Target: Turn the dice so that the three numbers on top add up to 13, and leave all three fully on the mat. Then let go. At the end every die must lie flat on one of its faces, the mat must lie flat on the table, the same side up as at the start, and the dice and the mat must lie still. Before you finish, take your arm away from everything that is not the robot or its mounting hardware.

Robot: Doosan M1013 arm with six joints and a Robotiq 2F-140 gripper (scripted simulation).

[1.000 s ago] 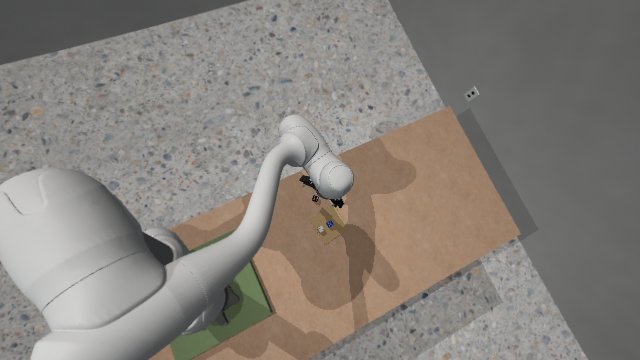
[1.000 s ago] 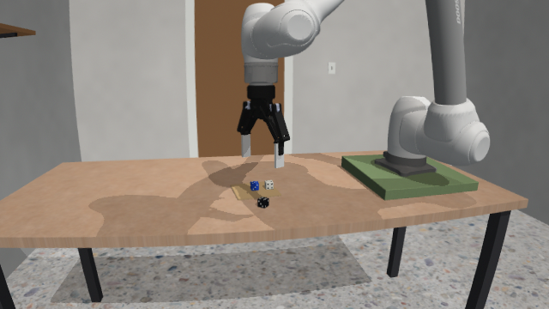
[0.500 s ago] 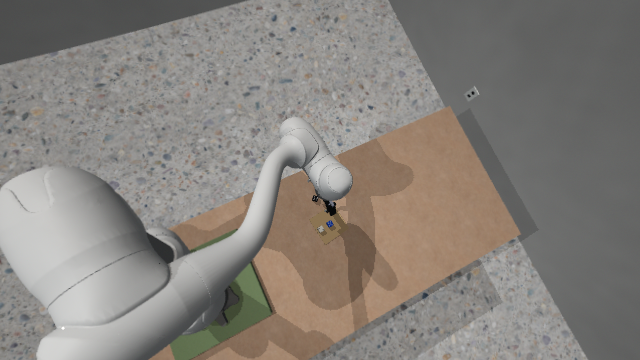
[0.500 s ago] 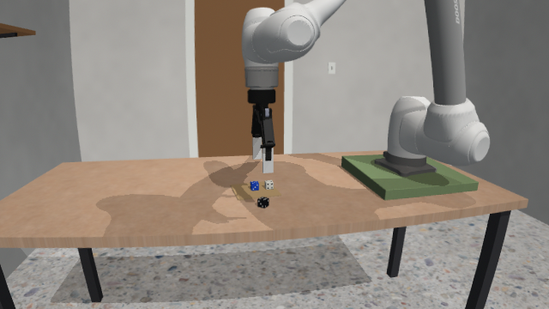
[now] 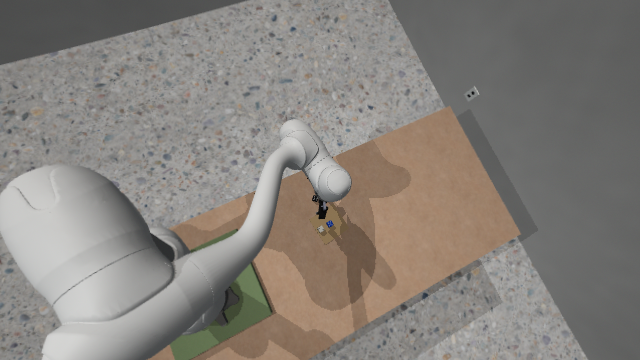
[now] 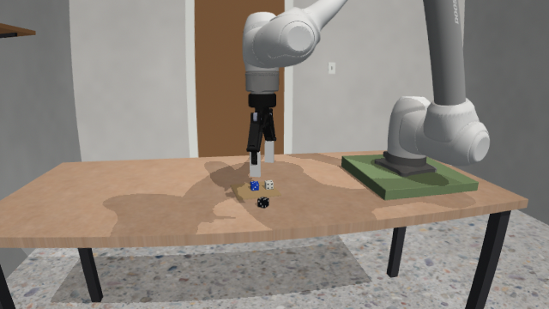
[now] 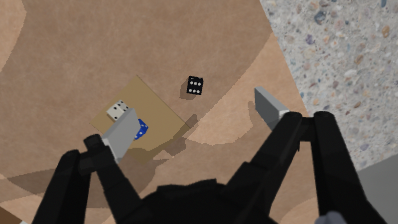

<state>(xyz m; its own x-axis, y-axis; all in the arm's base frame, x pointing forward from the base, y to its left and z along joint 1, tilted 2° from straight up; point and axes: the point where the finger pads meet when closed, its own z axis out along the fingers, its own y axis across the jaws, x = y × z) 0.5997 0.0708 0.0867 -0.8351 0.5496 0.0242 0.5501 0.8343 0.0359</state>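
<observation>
My hand is 110 mm above the black die. From my hand the other things lie so: white die: 130 mm to the right, 110 mm below, 60 mm behind; then blue die: 140 mm to the right, 110 mm below, 10 mm behind; then tan mat: 140 mm to the right, 120 mm below, 20 mm behind.
</observation>
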